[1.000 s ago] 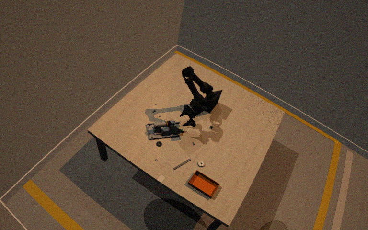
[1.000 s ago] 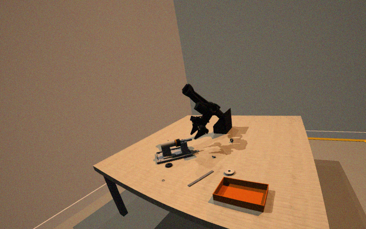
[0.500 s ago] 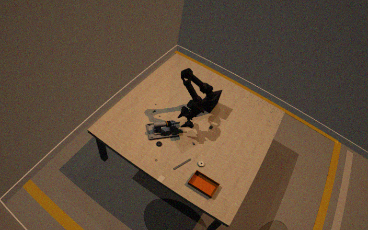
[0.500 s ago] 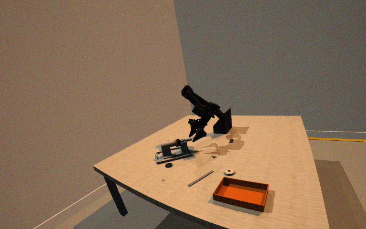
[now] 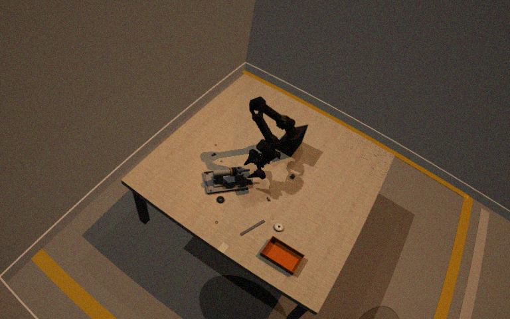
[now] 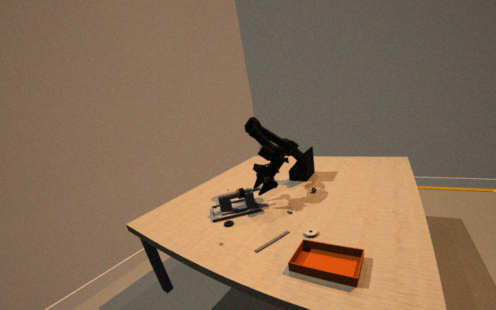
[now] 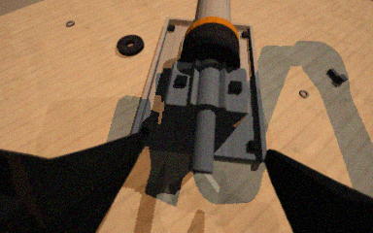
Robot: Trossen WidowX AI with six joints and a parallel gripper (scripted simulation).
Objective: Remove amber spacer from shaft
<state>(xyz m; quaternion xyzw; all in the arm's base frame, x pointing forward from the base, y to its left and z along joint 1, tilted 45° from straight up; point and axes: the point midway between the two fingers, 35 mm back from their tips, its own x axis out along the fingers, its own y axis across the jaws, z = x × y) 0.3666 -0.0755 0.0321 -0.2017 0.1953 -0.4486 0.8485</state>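
My gripper tip is now 4 cm to the left of the grey shaft, 4 cm short of it and 1 cm below it. Also, from my gripper tip: dark spacer (5 cm ahead, 4 cm to the right, 1 cm above); then grey bar (25 cm ahead, 22 cm to the left, 7 cm below); then amber spacer (7 cm ahead, 6 cm to the right, 1 cm above).
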